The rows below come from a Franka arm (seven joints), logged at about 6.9 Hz.
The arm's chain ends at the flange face. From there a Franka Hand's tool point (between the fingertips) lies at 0.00 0.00 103.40 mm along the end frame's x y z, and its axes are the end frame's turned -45 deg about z.
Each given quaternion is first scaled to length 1.
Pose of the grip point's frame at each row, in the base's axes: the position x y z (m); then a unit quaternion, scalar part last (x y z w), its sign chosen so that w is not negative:
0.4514, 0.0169, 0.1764, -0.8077, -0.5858, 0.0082, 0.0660
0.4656, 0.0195, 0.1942, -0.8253, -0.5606, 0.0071, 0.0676
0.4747, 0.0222, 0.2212, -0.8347, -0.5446, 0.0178, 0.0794
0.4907, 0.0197, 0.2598, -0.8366, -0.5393, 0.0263, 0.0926
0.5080, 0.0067, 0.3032, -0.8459, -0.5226, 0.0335, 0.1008
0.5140, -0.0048, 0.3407, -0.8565, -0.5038, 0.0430, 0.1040
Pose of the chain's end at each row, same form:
0.4608, 0.0069, 0.2789, -0.9704, -0.2321, 0.0328, 0.0578
0.4746, 0.0088, 0.2966, -0.9770, -0.2021, 0.0324, 0.0597
0.4867, 0.0105, 0.3232, -0.9796, -0.1837, 0.0468, 0.0665
0.5056, 0.0066, 0.3613, -0.9793, -0.1781, 0.0597, 0.0755
0.5248, -0.0073, 0.4043, -0.9815, -0.1591, 0.0695, 0.0803
0.5325, -0.0187, 0.4415, -0.9841, -0.1377, 0.0795, 0.0796

